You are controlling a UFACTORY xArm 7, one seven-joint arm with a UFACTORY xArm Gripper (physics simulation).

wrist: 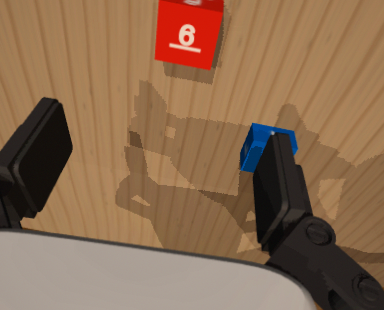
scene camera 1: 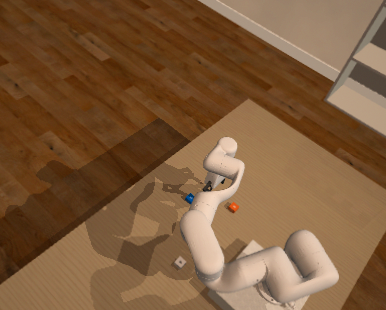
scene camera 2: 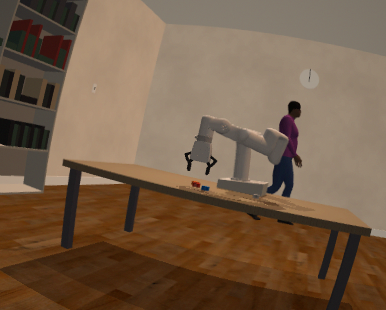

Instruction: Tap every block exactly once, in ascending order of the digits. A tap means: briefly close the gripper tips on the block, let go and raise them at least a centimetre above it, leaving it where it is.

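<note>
The red block [wrist: 189, 35] shows an underlined 6 and lies beyond the fingertips in the wrist view, laterally between them; scene camera 1 does not show it. In scene camera 2 a red block [scene camera 2: 196, 184] shows, with the orange one not clearly separable. A blue block [scene camera 1: 190, 198] [scene camera 2: 205, 188] [wrist: 253, 152] is partly behind the right finger in the wrist view; its digit is unreadable. An orange block [scene camera 1: 234, 207] and a white block [scene camera 1: 180, 262] [scene camera 2: 256, 196] lie on the table. My gripper [scene camera 1: 216, 184] [scene camera 2: 198, 171] [wrist: 165, 139] is open and empty, above the table.
The arm's white base [scene camera 2: 242, 185] stands on the wooden table [scene camera 1: 300, 165] [scene camera 2: 115, 171]. Arm links pass over the table in scene camera 1. A bookshelf [scene camera 2: 59, 100] stands at the left and a person [scene camera 2: 288, 135] is behind the table in scene camera 2.
</note>
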